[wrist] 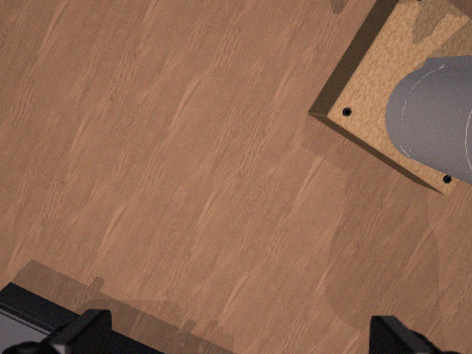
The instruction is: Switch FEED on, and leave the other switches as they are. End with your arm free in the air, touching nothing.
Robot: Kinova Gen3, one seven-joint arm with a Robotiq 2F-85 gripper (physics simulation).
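Pixels of known places: gripper, fingertip midpoint: [240,342]; arm's base, link origin: [430,115].
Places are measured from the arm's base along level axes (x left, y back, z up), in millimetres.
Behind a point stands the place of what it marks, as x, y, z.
The switch panel [40,309] @(-258, -383, -60) shows in part at the lower left, with its black side and a strip of its grey face. Its switches, including FEED, and their labels do not show in this view, so the switch positions cannot be told. Thin lever-like shadows fall beside the panel on the wooden table. My gripper [240,322] @(-150, -149, 289) is open and empty, with its two dark fingertips wide apart at the bottom of the view. The left fingertip overlaps the panel's edge in the picture; whether they touch cannot be told.
A tan mounting board [365,90] @(-69, -11, 2) with dark edges and black screw holes lies at the upper right. A grey rounded body [435,115] @(-40, -17, 97) stands on it. The wood-grained table top [190,150] @(-186, -146, -87) spans the middle, with soft shadows at the lower right.
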